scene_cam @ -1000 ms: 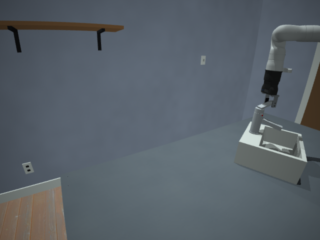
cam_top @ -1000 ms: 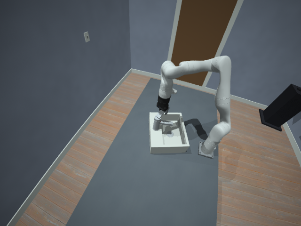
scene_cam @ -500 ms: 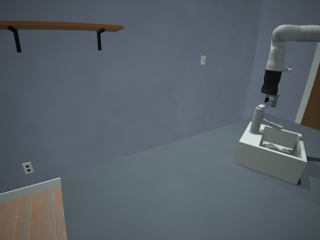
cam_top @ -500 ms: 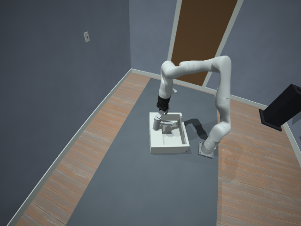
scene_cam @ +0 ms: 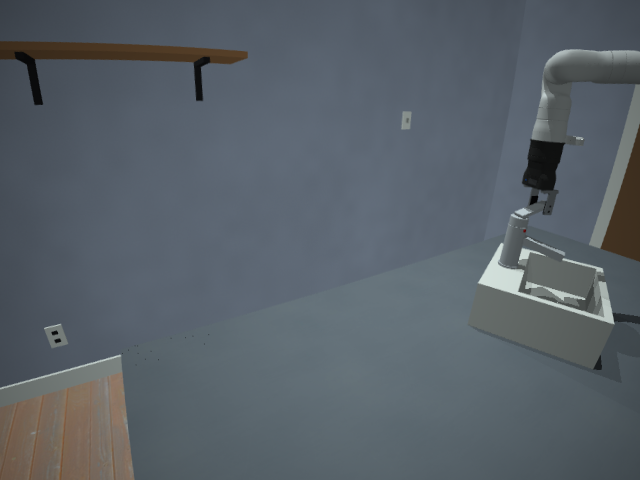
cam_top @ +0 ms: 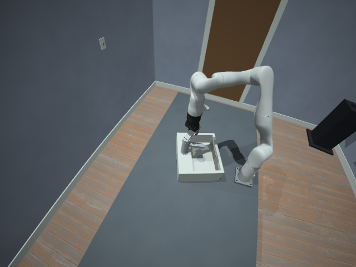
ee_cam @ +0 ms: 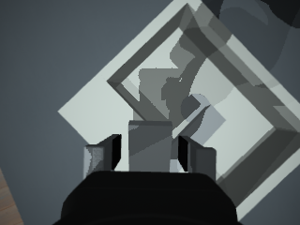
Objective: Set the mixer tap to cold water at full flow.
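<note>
My gripper is now 2 cm to the right of the flat lever, 1 cm short of it and 1 cm above it. The rest, counted from my hand: white basin (26 cm below, 9 cm behind); then grey mixer tap (6 cm below, 4 cm to the left).
</note>
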